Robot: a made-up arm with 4 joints.
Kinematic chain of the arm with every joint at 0, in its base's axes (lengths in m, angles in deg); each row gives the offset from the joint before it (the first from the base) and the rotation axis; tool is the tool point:
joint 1: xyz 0 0 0.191 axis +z
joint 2: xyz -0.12 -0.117 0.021 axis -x
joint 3: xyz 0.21 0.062 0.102 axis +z
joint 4: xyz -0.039 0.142 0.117 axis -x
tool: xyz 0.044 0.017 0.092
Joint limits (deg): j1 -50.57..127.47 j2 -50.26..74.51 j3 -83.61..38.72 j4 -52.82..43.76
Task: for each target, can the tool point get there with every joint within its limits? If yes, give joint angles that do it. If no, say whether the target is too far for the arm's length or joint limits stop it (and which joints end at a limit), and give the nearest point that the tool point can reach.
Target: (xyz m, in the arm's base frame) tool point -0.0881 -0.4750 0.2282
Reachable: no: joint limits stop it (at a limit: joint 1, joint 2, joint 3, joint 4) | nearest point -0.0177 -0.4122 0.4495 | short by 0.241 m
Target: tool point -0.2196 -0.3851 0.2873
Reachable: no: joint limits stop it (at a limit: joint 1, joint 2, joint 3, joint 4) | nearest point -0.1216 -0.3189 0.4468 | short by 0.199 m
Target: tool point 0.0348 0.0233 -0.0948
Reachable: no: joint limits stop it (at a limit: joint 2, joint 4) | nearest point 0.1832 0.1226 0.0246 | short by 0.215 m
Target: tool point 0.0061 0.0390 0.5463
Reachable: yes | joints 69.45 -8.92 26.69 -21.35
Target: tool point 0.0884 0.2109 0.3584
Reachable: yes | joints 8.20 36.80 -12.55 -33.98
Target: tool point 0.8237 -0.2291 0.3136
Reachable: no: too far | nearest point 0.3975 -0.1106 0.4495 | short by 0.463 m
